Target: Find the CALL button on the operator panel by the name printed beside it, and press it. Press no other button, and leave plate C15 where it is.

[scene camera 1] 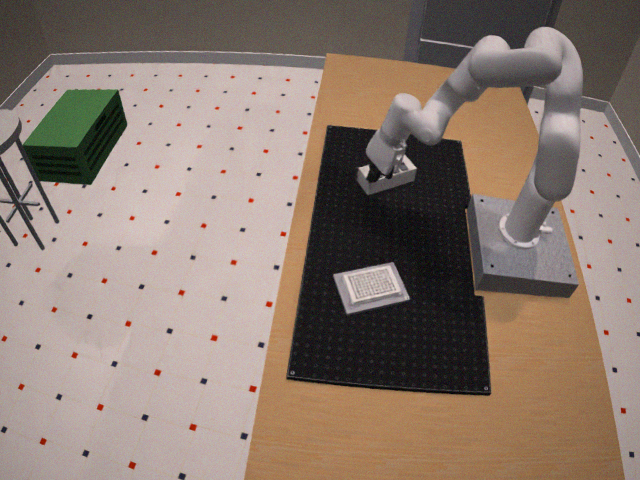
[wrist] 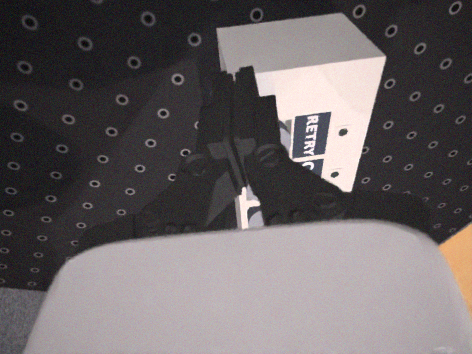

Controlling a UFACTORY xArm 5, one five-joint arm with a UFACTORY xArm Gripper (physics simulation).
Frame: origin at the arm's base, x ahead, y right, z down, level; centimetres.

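Seen in the pictures: gripper, fingertip midpoint: (scene camera 1: 371, 180) (wrist: 240, 96); arm's base, origin of the base link: (scene camera 1: 518, 232).
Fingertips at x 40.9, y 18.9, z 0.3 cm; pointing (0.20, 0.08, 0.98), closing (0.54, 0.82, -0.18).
Pixels of each thing's top centre, then the offset from my fingertips to it. "spot": a spot on its surface instead. Level surfaces: height alone.
- operator panel, middle of its top: (wrist: 297, 200) (scene camera 1: 388, 167) dx -5.5, dy +5.8, dz +0.0 cm
- second dark label, surface spot: (wrist: 308, 167) spot: dx -3.2, dy +5.3, dz +0.2 cm
- white gridded plate, middle of its top: (scene camera 1: 372, 283) dx +2.1, dy -34.0, dz +2.9 cm
- grey holder, surface spot: (scene camera 1: 341, 288) spot: dx +9.6, dy -34.6, dz +4.3 cm
- black perforated mat, its level: dz +5.5 cm
- wooden table, its level: dz +6.8 cm
The operator panel (scene camera 1: 391, 182) (wrist: 305, 47) is a pale box near the far end of the black mat. In the wrist view its label RETRY (wrist: 311, 136) is readable. A second dark label (wrist: 308, 167) beside it is cut off by the finger after one curved letter. Blue-grey parts show beside RETRY and between the finger linkages, mostly hidden. The word CALL is not readable. My gripper (scene camera 1: 373, 175) (wrist: 240, 96) is shut and empty, over the panel's left part in the scene view; contact is unclear. A white gridded plate (scene camera 1: 371, 283), presumably C15, lies on a grey holder (scene camera 1: 341, 288).
The black perforated mat (scene camera 1: 387, 351) lies on the wooden table (scene camera 1: 413, 434). The arm's grey base block (scene camera 1: 527, 286) stands at the mat's right edge. A green crate (scene camera 1: 72, 118) and a stool (scene camera 1: 7, 129) stand on the floor at the left.
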